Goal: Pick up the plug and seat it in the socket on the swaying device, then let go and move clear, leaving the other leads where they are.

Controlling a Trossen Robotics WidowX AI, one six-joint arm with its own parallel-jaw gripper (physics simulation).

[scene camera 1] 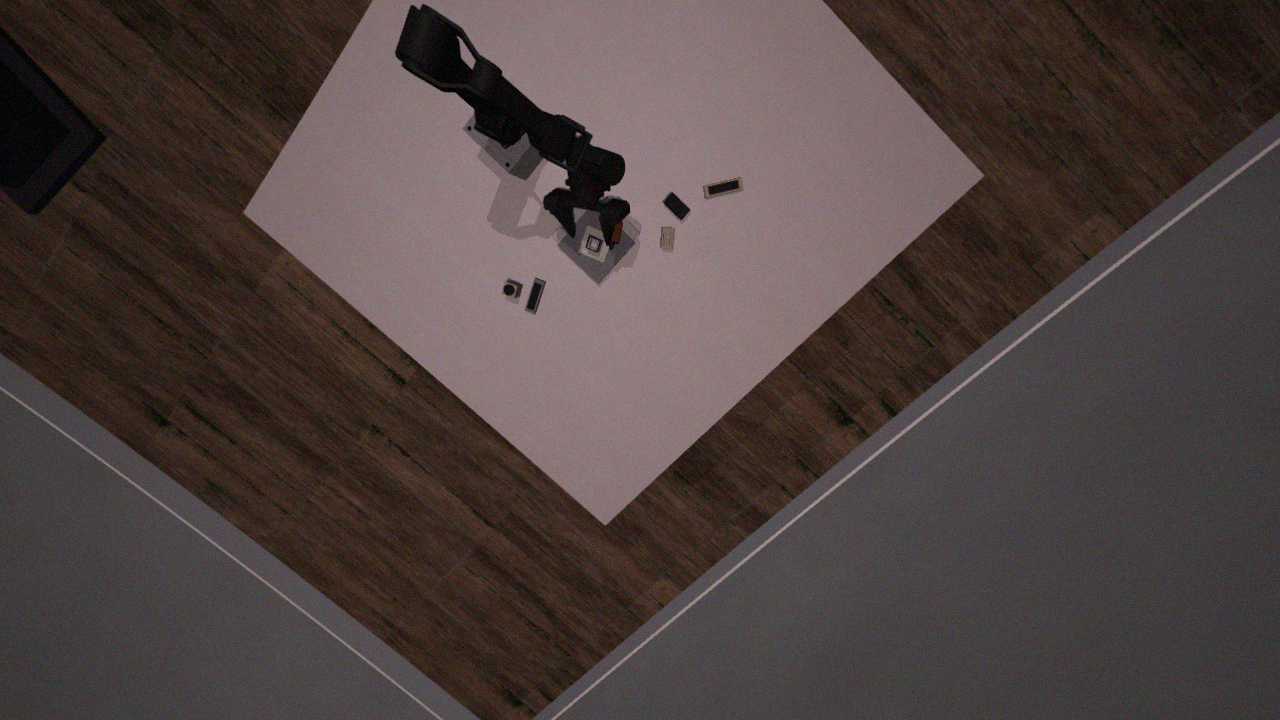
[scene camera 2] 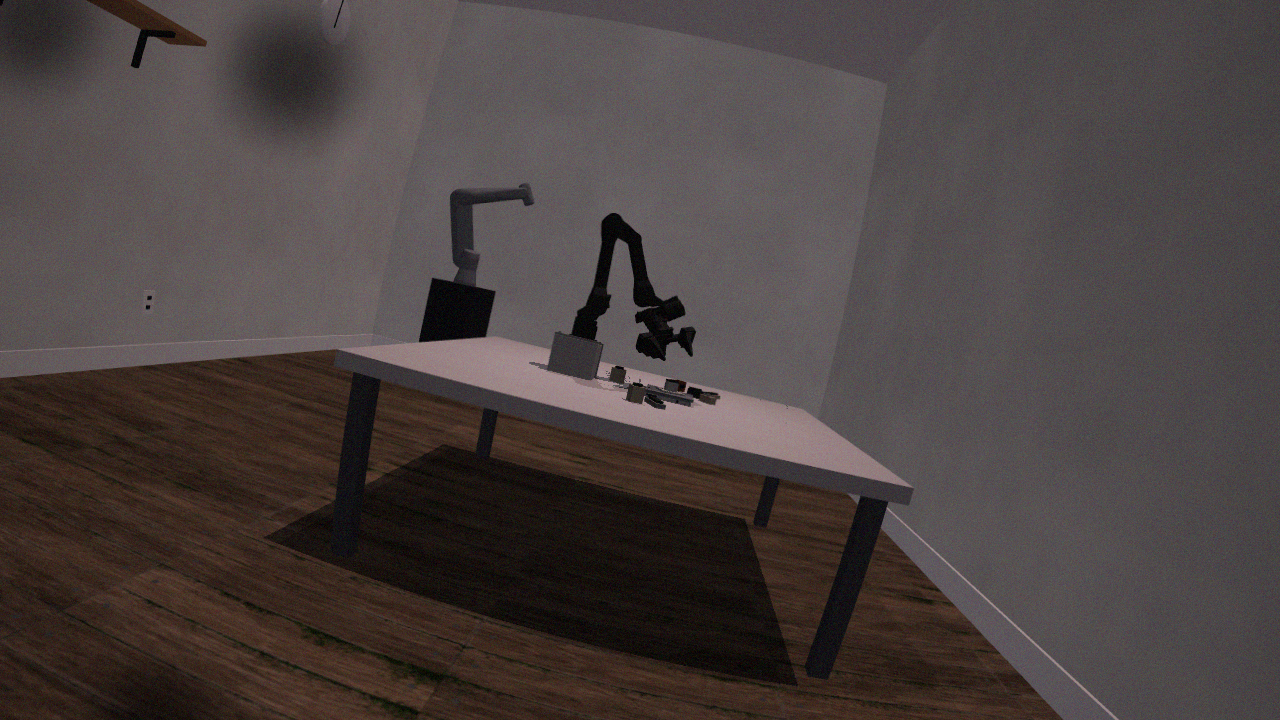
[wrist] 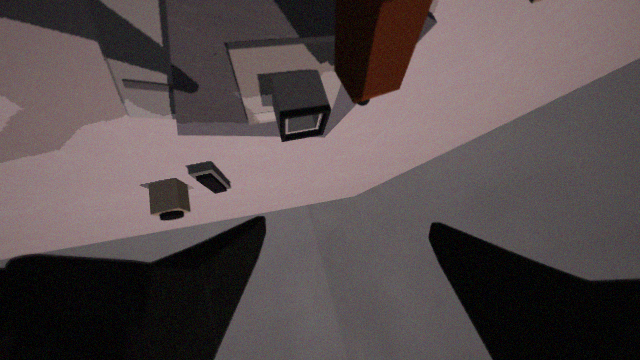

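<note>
My gripper [scene camera 1: 591,238] [scene camera 2: 677,356] [wrist: 347,227] is open and empty, above the device. The device is a grey board [scene camera 1: 601,273] [wrist: 200,65] with a pale plate and an upright grey square housing [scene camera 1: 593,243] [wrist: 300,90], hollow at its end, which looks like the socket. An orange block [scene camera 1: 616,232] [wrist: 392,45] stands close beside the housing; it may be the plug, but I cannot tell for certain. In the wrist view it lies away from the fingertips, and its upper part is cut off by the frame. In scene view 1 a finger partly covers it.
A tan block [scene camera 1: 511,289] [wrist: 169,197] and a black-faced strip [scene camera 1: 535,295] [wrist: 210,177] lie to one side. A dark piece [scene camera 1: 676,205], a beige piece [scene camera 1: 667,238] and a tan strip [scene camera 1: 723,187] lie on the other side. A grey arm [scene camera 2: 460,219] stands behind the table [scene camera 2: 760,438].
</note>
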